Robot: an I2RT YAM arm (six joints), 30 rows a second.
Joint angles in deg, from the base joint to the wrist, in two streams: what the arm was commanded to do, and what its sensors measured. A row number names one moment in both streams.
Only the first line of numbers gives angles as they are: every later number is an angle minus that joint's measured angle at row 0.
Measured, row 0:
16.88 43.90 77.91 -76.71 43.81 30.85
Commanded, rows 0 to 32:
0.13 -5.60 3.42 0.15 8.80 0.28
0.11 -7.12 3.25 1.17 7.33 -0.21
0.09 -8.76 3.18 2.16 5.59 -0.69
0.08 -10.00 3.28 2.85 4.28 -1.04
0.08 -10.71 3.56 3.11 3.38 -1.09
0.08 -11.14 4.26 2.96 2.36 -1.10
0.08 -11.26 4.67 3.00 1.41 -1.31
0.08 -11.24 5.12 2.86 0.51 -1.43
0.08 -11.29 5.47 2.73 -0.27 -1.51
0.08 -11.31 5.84 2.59 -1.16 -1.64
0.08 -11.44 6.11 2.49 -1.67 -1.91
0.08 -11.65 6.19 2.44 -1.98 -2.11
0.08 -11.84 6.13 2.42 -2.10 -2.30
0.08 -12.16 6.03 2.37 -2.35 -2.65
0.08 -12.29 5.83 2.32 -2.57 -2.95
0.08 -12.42 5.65 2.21 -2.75 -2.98
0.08 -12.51 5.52 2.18 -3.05 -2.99
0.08 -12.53 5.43 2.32 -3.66 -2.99
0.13 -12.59 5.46 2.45 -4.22 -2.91
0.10 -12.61 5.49 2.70 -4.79 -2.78
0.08 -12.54 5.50 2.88 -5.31 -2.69
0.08 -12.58 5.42 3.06 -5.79 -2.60
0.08 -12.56 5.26 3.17 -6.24 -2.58
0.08 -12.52 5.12 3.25 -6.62 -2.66
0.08 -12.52 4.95 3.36 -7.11 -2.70
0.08 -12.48 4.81 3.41 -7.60 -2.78
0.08 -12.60 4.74 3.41 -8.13 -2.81
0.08 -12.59 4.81 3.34 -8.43 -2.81
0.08 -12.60 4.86 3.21 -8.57 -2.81
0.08 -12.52 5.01 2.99 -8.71 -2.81
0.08 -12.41 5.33 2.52 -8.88 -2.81
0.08 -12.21 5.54 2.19 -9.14 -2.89
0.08 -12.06 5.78 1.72 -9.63 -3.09
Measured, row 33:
0.00 -11.72 4.04 -1.61 -9.05 -2.40
